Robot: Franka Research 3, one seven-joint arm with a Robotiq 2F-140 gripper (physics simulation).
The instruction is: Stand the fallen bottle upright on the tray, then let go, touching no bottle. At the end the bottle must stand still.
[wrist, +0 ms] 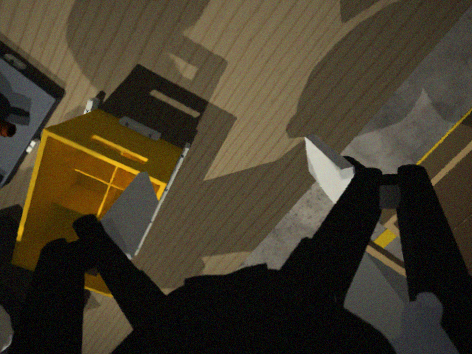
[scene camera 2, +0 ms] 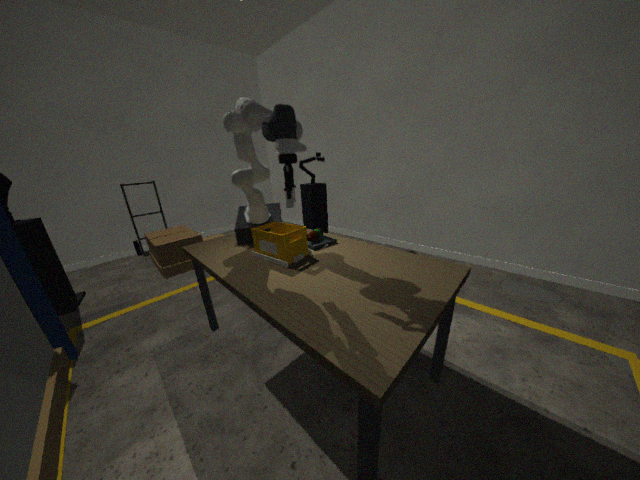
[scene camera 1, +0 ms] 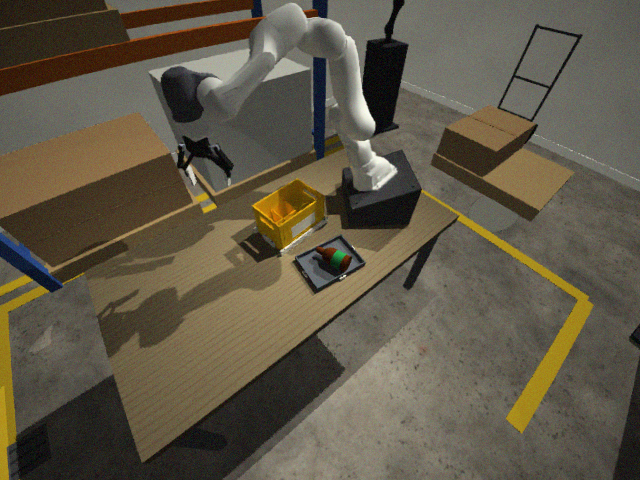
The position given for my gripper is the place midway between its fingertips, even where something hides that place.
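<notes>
You can see my gripper (scene camera 1: 211, 183) here, and it's there in the wrist view too, at (wrist: 228, 171).
</notes>
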